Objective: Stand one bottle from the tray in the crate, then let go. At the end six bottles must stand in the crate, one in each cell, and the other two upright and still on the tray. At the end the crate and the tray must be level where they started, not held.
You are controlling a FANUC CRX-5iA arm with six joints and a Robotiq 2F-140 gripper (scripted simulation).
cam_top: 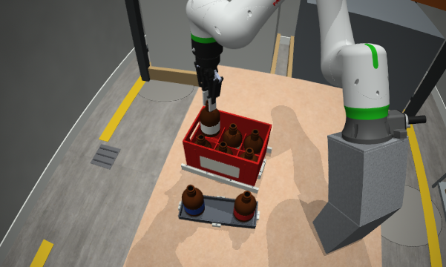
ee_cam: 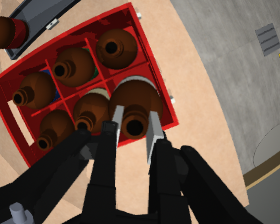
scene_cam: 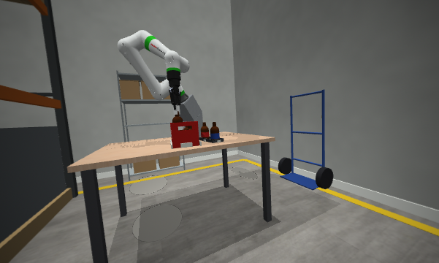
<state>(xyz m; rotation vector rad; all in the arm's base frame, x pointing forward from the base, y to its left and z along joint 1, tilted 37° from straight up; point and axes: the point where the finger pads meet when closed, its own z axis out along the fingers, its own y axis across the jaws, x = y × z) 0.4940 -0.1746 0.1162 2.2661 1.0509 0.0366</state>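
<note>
Right now my hand is 9 cm above the white-banded bottle. Round my hand: red-labelled bottle: 16 cm behind, 29 cm to the left, 18 cm below; then tray: 7 cm behind, 29 cm to the left, 25 cm below; then crate: 8 cm behind, 6 cm to the left, 18 cm below.
</note>
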